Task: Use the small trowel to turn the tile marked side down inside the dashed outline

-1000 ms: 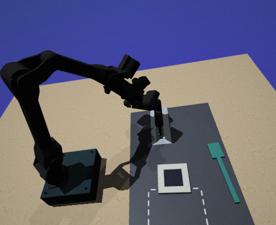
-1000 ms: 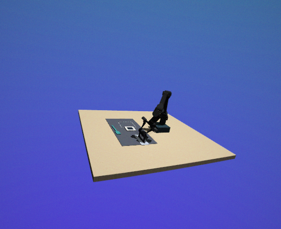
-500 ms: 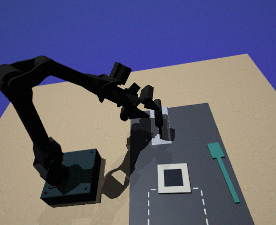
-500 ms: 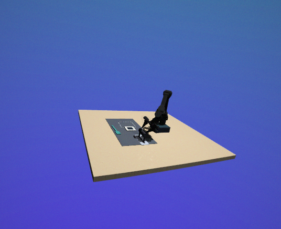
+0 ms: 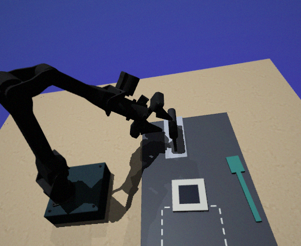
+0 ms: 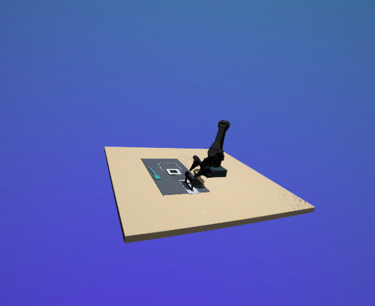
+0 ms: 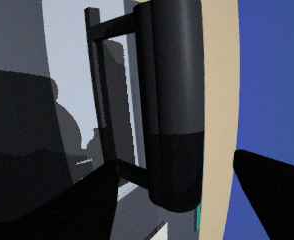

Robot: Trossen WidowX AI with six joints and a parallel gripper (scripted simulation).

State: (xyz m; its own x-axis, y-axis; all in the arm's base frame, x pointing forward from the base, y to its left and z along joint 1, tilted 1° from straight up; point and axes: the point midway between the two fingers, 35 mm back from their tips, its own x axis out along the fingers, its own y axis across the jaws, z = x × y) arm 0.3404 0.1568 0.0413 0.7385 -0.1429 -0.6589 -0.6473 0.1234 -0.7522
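My gripper tip is 230 mm to the left of the tile and 80 mm above it. Round my gripper tip: teal trowel 220 mm to the right, 170 mm ahead, 80 mm below; then dark mat 220 mm to the right, 100 mm below, 30 mm ahead.
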